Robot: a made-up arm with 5 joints. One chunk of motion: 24 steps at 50 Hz.
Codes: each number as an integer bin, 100 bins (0 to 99) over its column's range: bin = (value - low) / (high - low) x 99, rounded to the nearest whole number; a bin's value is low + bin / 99 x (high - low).
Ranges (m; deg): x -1.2..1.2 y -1.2..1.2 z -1.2..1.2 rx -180..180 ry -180..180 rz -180..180
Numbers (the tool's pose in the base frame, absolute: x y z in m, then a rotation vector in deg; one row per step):
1: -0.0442 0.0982 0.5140 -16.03 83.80 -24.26
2: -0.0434 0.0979 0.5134 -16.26 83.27 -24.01
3: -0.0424 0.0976 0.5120 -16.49 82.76 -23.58
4: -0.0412 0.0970 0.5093 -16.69 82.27 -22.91
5: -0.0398 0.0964 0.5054 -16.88 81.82 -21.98
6: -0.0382 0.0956 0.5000 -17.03 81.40 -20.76
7: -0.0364 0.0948 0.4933 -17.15 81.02 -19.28
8: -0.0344 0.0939 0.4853 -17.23 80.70 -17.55
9: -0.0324 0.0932 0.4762 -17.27 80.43 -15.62
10: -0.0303 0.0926 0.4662 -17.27 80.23 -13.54
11: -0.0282 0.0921 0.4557 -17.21 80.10 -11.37
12: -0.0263 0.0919 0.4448 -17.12 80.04 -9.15
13: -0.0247 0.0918 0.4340 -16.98 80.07 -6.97
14: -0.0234 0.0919 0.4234 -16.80 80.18 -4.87
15: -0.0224 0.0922 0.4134 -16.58 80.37 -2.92
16: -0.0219 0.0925 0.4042 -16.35 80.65 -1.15
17: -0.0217 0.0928 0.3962 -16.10 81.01 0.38
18: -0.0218 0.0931 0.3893 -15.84 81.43 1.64
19: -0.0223 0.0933 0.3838 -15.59 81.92 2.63
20: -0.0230 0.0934 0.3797 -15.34 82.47 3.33
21: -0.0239 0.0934 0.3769 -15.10 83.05 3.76
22: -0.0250 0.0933 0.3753 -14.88 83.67 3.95
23: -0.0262 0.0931 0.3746 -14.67 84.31 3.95
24: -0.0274 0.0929 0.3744 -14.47 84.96 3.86
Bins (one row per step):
1: 48 54 71 45 73 43
2: 48 54 71 45 72 43
3: 48 54 71 45 72 43
4: 48 54 71 45 72 43
5: 48 53 70 45 72 43
6: 48 53 70 45 72 44
7: 48 53 70 45 72 44
8: 48 53 70 45 72 45
9: 48 53 69 45 72 45
10: 48 53 69 45 72 46
11: 48 53 68 45 72 46
12: 48 53 68 45 72 47
13: 48 53 67 45 72 48
14: 49 53 67 45 72 48
15: 49 53 67 45 72 49
16: 49 53 66 45 72 49
17: 49 53 66 45 72 50
18: 49 53 66 45 72 50
19: 49 53 65 45 72 50
20: 49 53 65 45 72 50
21: 49 53 65 45 72 51
22: 48 53 65 45 73 51
23: 48 53 65 45 73 51
24: 48 53 65 46 73 51

